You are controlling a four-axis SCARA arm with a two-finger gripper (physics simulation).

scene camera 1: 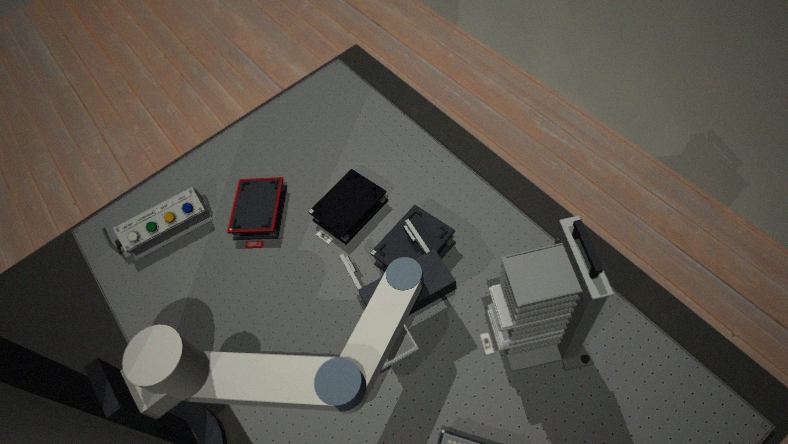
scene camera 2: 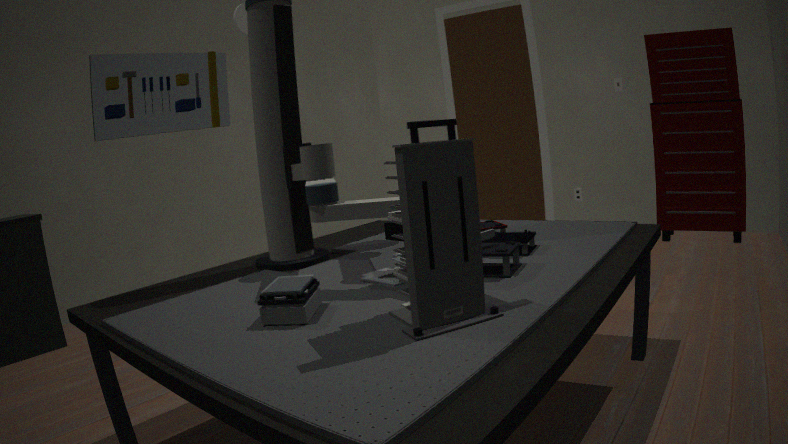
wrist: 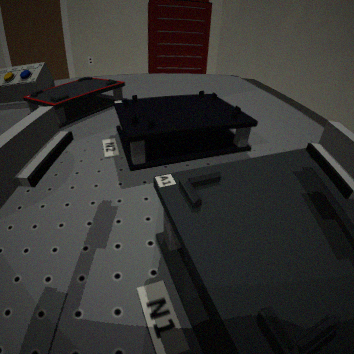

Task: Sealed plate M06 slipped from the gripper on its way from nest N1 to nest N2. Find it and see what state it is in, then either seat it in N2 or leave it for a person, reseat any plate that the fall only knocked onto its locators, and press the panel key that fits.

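Frame: origin at the arm's base, x down, y back, z left, level; millimetres.
Seen in the pictures: gripper, fingertip midpoint: (scene camera 1: 375, 239) (wrist: 193, 123); arm's base, link origin: (scene camera 2: 292, 261).
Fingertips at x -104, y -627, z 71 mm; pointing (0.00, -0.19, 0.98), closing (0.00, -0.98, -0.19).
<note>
Pixels of each thing's top centre, then the offset from my fingertips to it. "spot": a spot on its surface instead.
- raised dark nest N1, top centre: (wrist: 326, 203) (scene camera 1: 412, 240) (scene camera 2: 483, 245) dx +26, dy -68, dz -46 mm
- Nest N2, top centre: (wrist: 181, 100) (scene camera 1: 346, 198) (scene camera 2: 504, 233) dx +38, dy -26, dz +162 mm
- pale thin-edged corner, surface spot: (scene camera 1: 416, 347) spot: dx +85, dy +78, dz -228 mm
- key panel, top centre: (scene camera 1: 154, 211) (wrist: 4, 68) dx +8, dy +367, dz +454 mm
- red-edged nest, top centre: (wrist: 73, 84) (scene camera 1: 254, 202) (scene camera 2: 477, 224) dx +46, dy +154, dz +323 mm
- low box, surface spot: (scene camera 2: 287, 313) spot: dx +64, dy +106, dz -538 mm
My gripper (scene camera 1: 384, 250) (wrist: 193, 123) is open and empty, its two pale fingers wide apart. In the wrist view the raised dark nest N1 (scene camera 1: 436, 231) (wrist: 240, 225) lies ahead, under the right finger, with no plate visible on it; the arm hides part of it in scene camera 1. Nest N2 (scene camera 1: 348, 205) (wrist: 185, 115), black and bare-topped, stands beyond it. A pale thin-edged corner (scene camera 1: 416, 347) shows beside the forearm; the arm hides the rest, and I cannot tell whether it is M06. The key panel (scene camera 1: 159, 223) (wrist: 42, 80) has white, green, yellow and blue keys.
A red-edged nest (scene camera 1: 256, 204) (wrist: 75, 91) stands between N2 and the panel. A tall shelf rack (scene camera 1: 540, 273) (scene camera 2: 441, 231) with pale plates stands right of N1. A low box (scene camera 2: 287, 313) bearing a dark-framed item stands in the foreground of scene camera 2.
</note>
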